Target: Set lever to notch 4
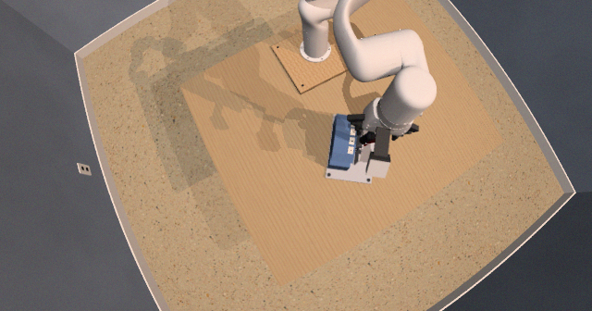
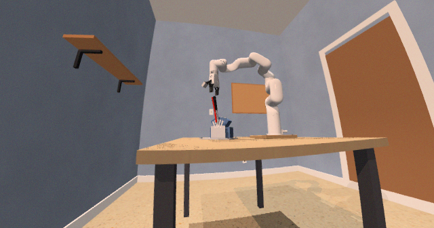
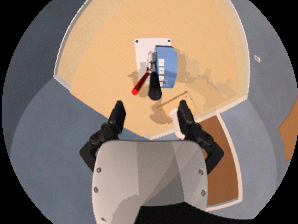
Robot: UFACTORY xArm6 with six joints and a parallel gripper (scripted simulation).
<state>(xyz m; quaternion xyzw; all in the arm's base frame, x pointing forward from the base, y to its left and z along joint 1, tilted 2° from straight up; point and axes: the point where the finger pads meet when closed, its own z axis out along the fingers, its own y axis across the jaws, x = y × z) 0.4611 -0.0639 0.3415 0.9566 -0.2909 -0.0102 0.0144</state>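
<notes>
Now: hand 17 cm above the red bar and 2 cm to the right of it.
</notes>
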